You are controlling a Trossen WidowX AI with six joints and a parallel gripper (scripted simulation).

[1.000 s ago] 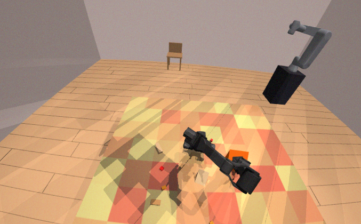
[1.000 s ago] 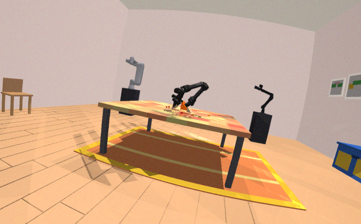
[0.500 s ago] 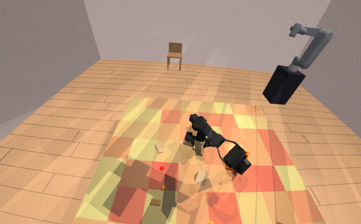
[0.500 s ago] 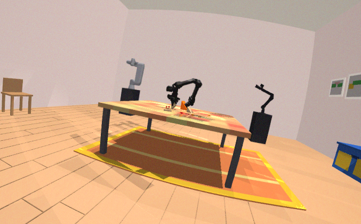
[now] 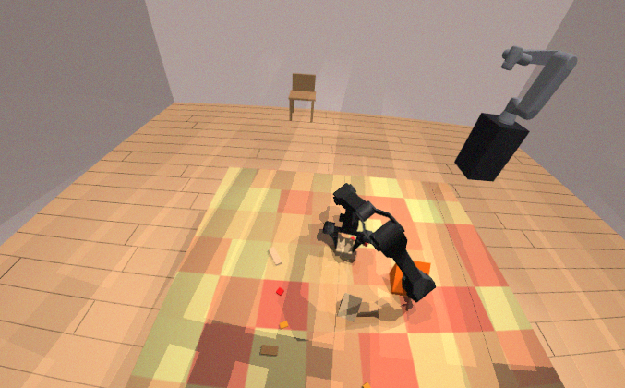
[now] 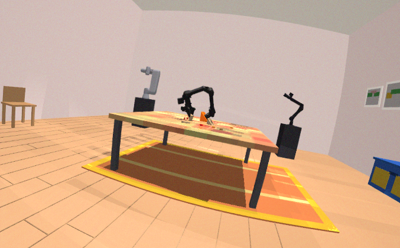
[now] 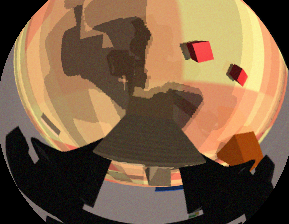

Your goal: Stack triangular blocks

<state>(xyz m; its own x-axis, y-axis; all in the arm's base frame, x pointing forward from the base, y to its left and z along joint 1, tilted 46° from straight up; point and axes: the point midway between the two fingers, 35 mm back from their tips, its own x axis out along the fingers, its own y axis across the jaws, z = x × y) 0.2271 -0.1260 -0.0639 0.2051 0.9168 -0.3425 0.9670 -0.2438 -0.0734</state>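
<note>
Right now the wedge-shaped block is 1 cm above my gripper tip. From my gripper tip the other things lie so: brown flat piece 34 cm to the left, 24 cm ahead, 3 cm below; then pale flat strip 26 cm ahead, 3 cm below, 2 cm to the left.
</note>
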